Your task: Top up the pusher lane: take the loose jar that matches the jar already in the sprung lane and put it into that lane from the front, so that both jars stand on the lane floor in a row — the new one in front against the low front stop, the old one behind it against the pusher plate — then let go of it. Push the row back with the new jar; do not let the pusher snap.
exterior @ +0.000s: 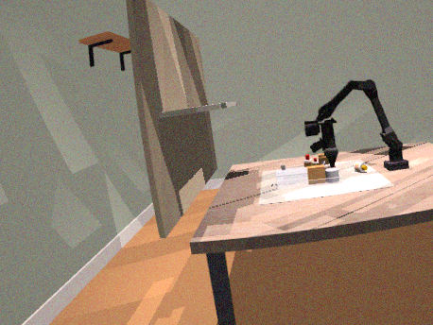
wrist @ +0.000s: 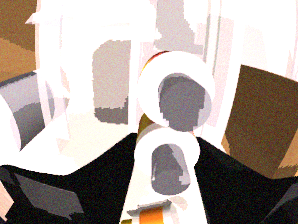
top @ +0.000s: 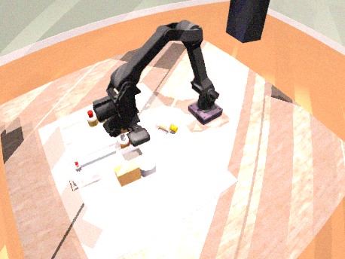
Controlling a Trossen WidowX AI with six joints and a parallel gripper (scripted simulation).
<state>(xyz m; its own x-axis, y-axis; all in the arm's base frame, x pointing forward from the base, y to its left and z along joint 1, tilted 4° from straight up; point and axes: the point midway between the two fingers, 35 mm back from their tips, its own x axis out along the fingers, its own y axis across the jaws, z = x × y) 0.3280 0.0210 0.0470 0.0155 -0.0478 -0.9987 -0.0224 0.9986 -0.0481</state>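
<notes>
The grey cylinder is 130 mm to the left of my gripper tip and 10 mm ahead of it. The rest, counted from my gripper tip: pusher lane (140 mm ahead, 30 mm to the left, 10 mm below); then red mark (220 mm ahead, 40 mm to the left, 40 mm above).
</notes>
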